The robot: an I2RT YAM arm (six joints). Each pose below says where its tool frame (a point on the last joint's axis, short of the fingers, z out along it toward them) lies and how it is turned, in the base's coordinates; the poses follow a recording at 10 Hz.
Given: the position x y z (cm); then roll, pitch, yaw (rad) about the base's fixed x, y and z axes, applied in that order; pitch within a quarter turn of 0, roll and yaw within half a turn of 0.
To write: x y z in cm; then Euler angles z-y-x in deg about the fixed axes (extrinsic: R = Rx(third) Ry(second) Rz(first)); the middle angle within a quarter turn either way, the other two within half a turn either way. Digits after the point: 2 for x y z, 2 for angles.
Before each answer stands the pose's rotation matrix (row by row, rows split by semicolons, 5 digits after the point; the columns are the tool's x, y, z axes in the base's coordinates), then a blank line. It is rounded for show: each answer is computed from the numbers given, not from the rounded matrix.
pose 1, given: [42.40, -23.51, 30.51, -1.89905, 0.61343, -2.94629]
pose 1, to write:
-0.80213 0.47201 0.36577; -0.15868 0.42201 -0.89259; -0.57568 -0.77402 -0.26361

[42.40, -23.51, 30.51, -149.53, 21.45, 106.45]
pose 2, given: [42.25, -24.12, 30.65, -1.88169, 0.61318, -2.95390]
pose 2, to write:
-0.80346 0.48118 0.35060; -0.15260 0.40277 -0.90249; -0.57547 -0.77862 -0.25018

[42.25, -24.12, 30.65, -149.08, 20.52, 105.49]
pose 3, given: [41.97, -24.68, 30.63, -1.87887, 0.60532, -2.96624]
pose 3, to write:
-0.80971 0.48102 0.33614; -0.14346 0.39317 -0.90821; -0.56903 -0.78360 -0.24935

[41.97, -24.68, 30.63, -149.29, 19.64, 105.35]
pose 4, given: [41.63, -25.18, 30.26, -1.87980, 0.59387, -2.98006]
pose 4, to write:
-0.81799 0.47722 0.32117; -0.13329 0.38588 -0.91287; -0.55957 -0.78953 -0.25204

[41.63, -25.18, 30.26, -149.74, 18.73, 105.43]
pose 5, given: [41.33, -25.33, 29.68, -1.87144, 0.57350, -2.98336]
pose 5, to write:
-0.82951 0.46510 0.30917; -0.13236 0.37410 -0.91790; -0.54258 -0.80233 -0.24876

[41.33, -25.33, 29.68, -150.72, 18.01, 105.16]
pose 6, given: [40.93, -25.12, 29.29, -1.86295, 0.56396, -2.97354]
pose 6, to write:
-0.83324 0.45650 0.31196; -0.14136 0.36958 -0.91838; -0.53454 -0.80933 -0.24341

[40.93, -25.12, 29.29, -151.28, 18.18, 104.84]
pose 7, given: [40.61, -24.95, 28.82, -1.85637, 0.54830, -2.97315]
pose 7, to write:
-0.84133 0.44582 0.30562; -0.14307 0.36157 -0.92130; -0.52124 -0.81885 -0.24041

[40.61, -24.95, 28.82, -152.08, 17.80, 104.63]
